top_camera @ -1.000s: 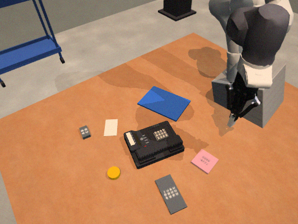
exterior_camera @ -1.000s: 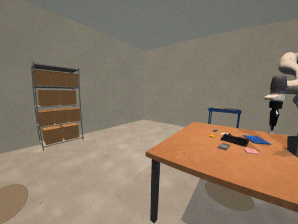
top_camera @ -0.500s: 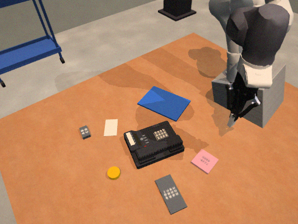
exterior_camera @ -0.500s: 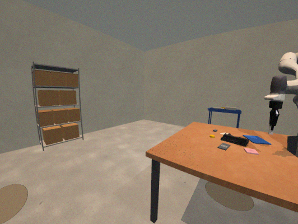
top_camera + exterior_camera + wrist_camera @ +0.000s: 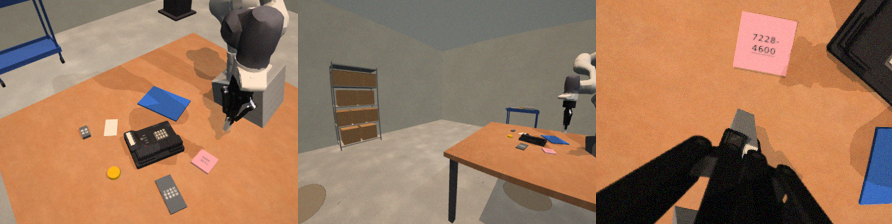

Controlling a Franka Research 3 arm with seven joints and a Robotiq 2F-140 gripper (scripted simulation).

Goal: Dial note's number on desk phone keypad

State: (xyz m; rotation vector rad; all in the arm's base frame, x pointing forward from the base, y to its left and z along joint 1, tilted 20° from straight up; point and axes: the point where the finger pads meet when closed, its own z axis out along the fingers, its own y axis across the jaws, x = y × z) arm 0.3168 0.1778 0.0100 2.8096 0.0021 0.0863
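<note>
The handset lies 20 cm ahead of my hand, 16 cm below it and 15 cm to the right of it. Round my hand: yellow disc: 40 cm ahead, 20 cm below, 19 cm to the right; then blue pad: 38 cm to the right, 20 cm below, 2 cm behind; then grey keypad slab: 28 cm ahead, 20 cm below, 1 cm to the left.
</note>
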